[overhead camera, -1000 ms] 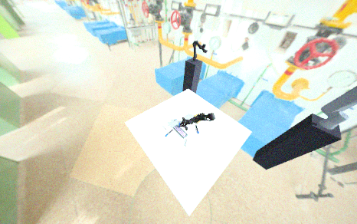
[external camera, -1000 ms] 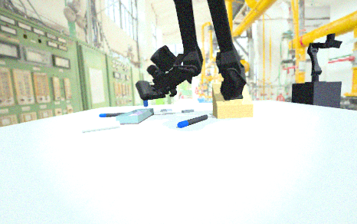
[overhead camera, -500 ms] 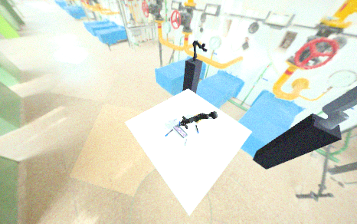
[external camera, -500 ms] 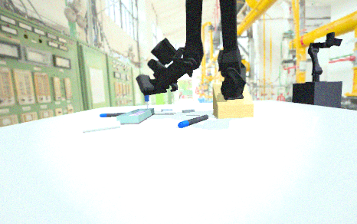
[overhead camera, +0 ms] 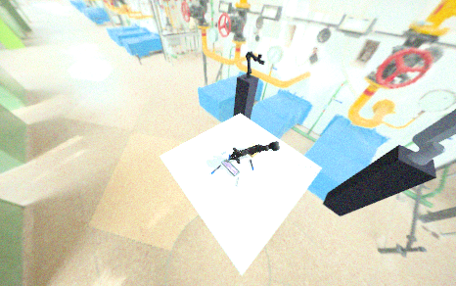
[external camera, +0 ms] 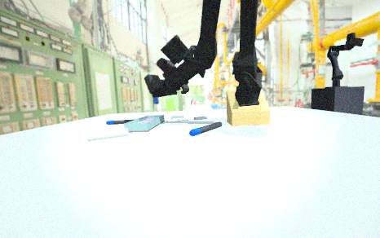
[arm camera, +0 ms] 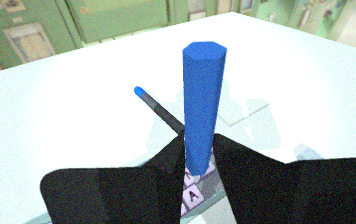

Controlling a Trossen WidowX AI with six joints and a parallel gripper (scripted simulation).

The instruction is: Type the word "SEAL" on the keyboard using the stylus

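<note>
The S key is 5 cm to the left of my gripper tip and 9 cm below it. Round my gripper tip: white cylinder 9 cm ahead, 22 cm to the left, 9 cm below; then blue stylus 2 cm below; then grey piece 17 cm behind, 6 cm to the right, 10 cm below.
</note>
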